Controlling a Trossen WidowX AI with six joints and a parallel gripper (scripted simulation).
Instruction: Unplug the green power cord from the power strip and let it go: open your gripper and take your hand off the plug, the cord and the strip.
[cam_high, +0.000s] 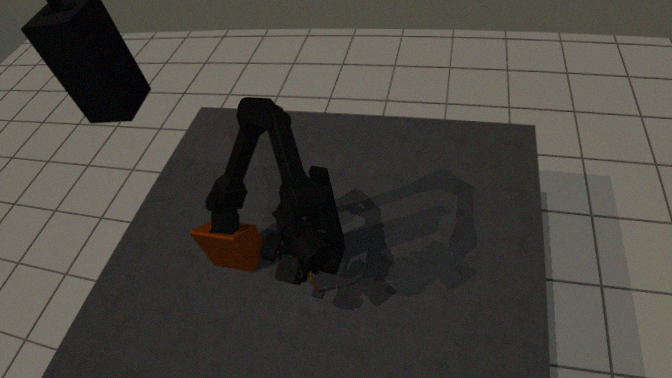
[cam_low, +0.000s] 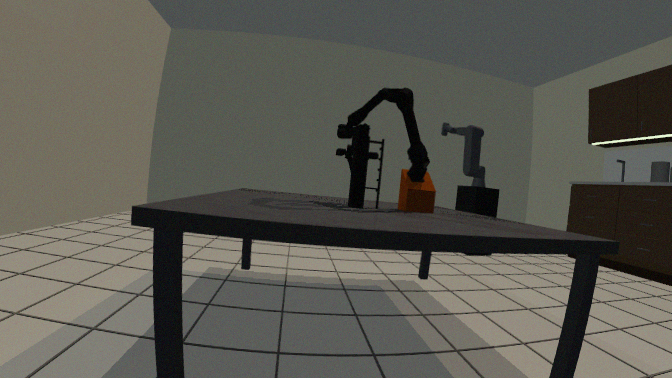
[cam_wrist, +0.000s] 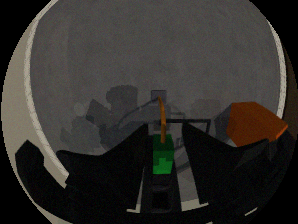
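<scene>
My gripper tip is 10 mm short of the green plug, 70 mm to the right of it and 10 mm above it.
</scene>
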